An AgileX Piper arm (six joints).
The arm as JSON. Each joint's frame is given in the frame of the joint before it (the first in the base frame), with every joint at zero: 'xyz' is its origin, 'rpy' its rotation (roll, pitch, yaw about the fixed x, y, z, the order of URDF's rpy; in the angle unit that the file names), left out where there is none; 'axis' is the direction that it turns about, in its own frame. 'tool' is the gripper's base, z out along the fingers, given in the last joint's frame.
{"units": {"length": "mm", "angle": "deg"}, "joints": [
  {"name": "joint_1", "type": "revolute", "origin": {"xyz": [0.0, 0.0, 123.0]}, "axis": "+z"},
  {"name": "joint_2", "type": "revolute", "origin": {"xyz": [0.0, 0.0, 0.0]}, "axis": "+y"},
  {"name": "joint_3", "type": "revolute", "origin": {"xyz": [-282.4, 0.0, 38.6]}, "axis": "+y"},
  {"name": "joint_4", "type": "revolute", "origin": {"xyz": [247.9, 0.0, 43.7]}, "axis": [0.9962, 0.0, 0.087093]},
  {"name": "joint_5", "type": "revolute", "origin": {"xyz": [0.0, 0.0, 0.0]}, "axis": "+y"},
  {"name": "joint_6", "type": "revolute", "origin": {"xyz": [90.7, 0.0, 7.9]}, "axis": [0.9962, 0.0, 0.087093]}
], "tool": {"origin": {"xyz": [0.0, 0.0, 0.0], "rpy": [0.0, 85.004, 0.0]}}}
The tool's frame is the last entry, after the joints.
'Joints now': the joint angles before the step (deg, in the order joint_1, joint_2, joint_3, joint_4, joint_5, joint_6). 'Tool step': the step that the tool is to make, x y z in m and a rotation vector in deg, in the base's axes. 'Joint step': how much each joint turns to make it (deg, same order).
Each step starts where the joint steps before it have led.
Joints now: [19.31, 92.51, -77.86, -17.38, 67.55, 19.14]
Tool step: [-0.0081, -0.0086, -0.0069, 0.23, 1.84, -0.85]
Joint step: [-1.24, -1.41, 3.04, 0.94, -0.12, -0.56]
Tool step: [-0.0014, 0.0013, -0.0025, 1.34, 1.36, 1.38]
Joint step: [-0.26, 0.01, 0.35, 2.17, -0.01, -2.18]
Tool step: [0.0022, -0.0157, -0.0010, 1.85, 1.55, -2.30]
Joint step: [-3.58, 0.01, -0.01, 2.67, 0.58, -2.03]
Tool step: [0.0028, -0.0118, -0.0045, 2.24, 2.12, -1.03]
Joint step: [-3.09, 0.65, 0.01, 3.24, 0.46, -2.89]
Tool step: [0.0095, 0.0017, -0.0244, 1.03, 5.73, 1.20]
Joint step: [-0.67, 4.32, -0.02, 2.50, 0.84, -2.63]
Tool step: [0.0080, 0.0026, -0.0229, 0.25, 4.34, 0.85]
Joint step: [-0.10, 3.98, 0.03, 1.14, 0.10, -1.33]
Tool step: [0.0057, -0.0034, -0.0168, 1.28, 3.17, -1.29]
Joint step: [-1.24, 2.87, 0.00, 1.92, 0.00, -0.67]
